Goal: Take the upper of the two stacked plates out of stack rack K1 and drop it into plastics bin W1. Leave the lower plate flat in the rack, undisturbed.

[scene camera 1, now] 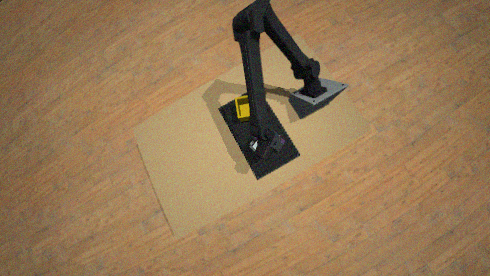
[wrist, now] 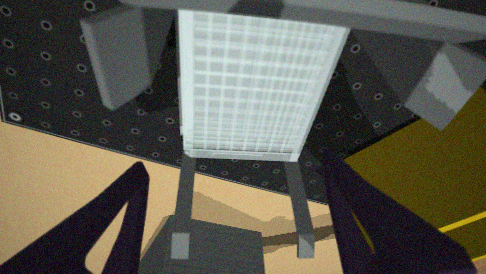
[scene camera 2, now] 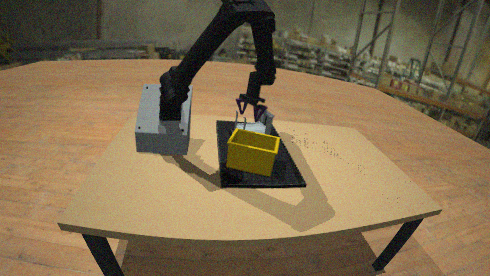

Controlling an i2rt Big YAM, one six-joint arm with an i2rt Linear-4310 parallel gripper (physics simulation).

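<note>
The pale, gridded upper plate lies flat in stack rack K1, between its grey uprights. The lower plate cannot be told apart beneath it. My gripper is open and empty, with its dark purple fingers wide apart. It hangs close above the rack in the scene camera 2 view; in the wrist view its fingertips stand either side of the rack's two thin posts, near the plate's short edge. Plastics bin W1 is yellow and stands upright beside the rack.
The rack and bin stand on a black perforated board on the tan table. The arm's grey base stands to one side. Taller grey rack walls rise beside the plates.
</note>
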